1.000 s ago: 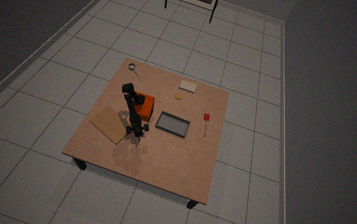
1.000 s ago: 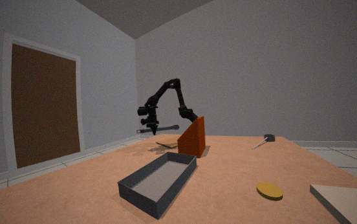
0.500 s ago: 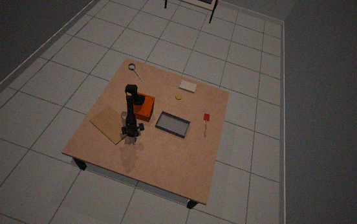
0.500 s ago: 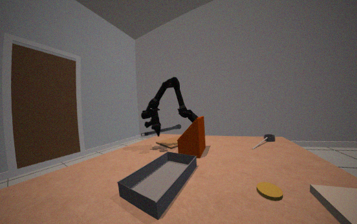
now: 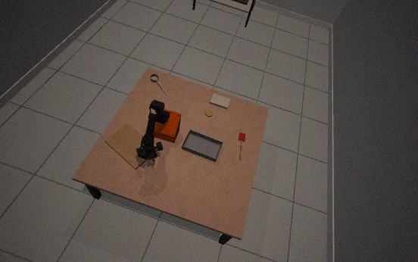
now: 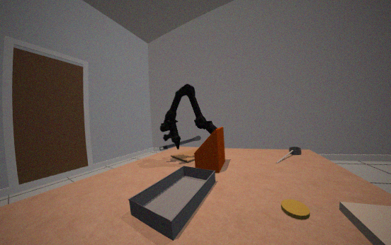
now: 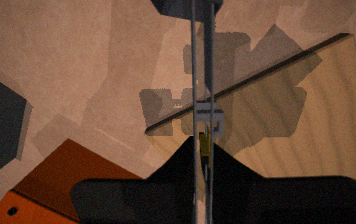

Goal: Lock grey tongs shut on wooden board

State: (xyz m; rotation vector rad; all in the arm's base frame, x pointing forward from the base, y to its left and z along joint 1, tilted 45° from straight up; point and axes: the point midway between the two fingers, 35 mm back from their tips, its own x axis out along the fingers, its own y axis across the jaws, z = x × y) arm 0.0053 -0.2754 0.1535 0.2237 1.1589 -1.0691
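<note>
Now: the wooden board 19 cm behind my gripper tip, 8 cm below it and 5 cm to the left of it. Round my gripper tip: slab (80 cm to the left, 37 cm ahead, 8 cm below); yellow disc (62 cm to the left, 31 cm ahead, 8 cm below); grey roasting tin (36 cm ahead, 25 cm to the left, 6 cm below).
</note>
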